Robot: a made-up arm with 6 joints.
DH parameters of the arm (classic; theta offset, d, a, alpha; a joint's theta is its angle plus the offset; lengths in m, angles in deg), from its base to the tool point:
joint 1: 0 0.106 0 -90
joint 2: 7.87 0 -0.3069 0
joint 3: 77.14 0 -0.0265 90
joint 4: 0 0.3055 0 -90
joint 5: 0 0 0.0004 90
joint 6: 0 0.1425 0 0
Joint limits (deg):
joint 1: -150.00..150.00
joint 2: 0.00..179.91
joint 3: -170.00..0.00
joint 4: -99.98..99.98
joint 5: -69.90..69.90
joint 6: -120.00..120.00
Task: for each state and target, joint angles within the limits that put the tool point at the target. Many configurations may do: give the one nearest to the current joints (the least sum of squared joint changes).
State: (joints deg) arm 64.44 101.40 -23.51 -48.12 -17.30 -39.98
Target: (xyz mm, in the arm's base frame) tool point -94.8 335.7 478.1
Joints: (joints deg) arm 96.25 66.77 -61.43 -47.83 -33.28 -39.98
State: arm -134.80 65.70 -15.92 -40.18 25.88 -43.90
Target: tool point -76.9 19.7 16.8
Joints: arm -142.67 71.16 0.00 -35.97 47.93 -43.90
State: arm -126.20 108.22 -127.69 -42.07 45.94 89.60
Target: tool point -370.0 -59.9 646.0
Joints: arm -150.00 100.91 -138.79 -83.61 69.90 89.60
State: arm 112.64 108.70 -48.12 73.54 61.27 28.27
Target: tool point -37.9 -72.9 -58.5
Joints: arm 134.70 149.52 -8.70 63.59 37.64 28.27
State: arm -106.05 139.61 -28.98 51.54 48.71 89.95
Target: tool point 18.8 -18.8 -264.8
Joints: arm -107.00 178.90 -42.25 46.34 13.00 89.95
